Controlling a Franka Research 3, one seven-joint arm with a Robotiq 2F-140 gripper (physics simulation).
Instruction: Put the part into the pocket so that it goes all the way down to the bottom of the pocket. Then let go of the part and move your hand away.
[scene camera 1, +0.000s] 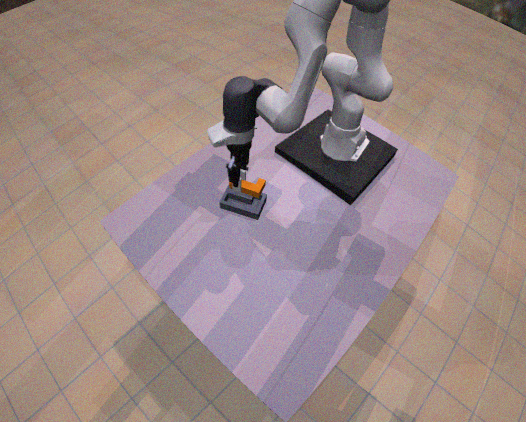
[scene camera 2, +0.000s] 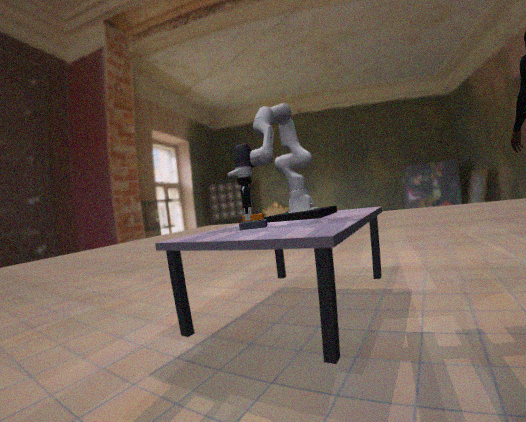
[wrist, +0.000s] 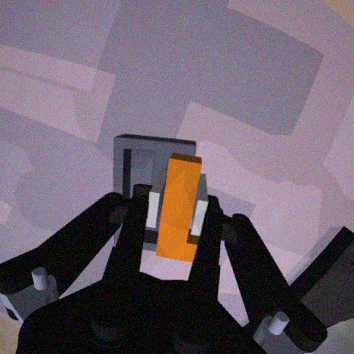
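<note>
The orange part (scene camera 1: 252, 188) (scene camera 2: 256, 217) (wrist: 178, 205) is an angular block with a bent end in the scene camera 1 view. My gripper (scene camera 1: 238, 180) (scene camera 2: 246, 215) (wrist: 181, 183) is shut on it, with one pale pad on each long side. The dark grey pocket block (scene camera 1: 240, 209) (scene camera 2: 253, 225) (wrist: 155, 143) lies flat on the table. The part is above the block and offset towards the robot base, over the block's right side in the wrist view. Some of the open pocket shows beside it. The part's underside is hidden.
The robot stands on a black base plate (scene camera 1: 314, 167) (scene camera 2: 305, 215) behind and to the right of the pocket block in the scene camera 1 view. The purple table (scene camera 1: 240, 320) (scene camera 2: 240, 244) carries patchy shadows. A person (scene camera 2: 521, 102) shows at the far right of the scene camera 2 view.
</note>
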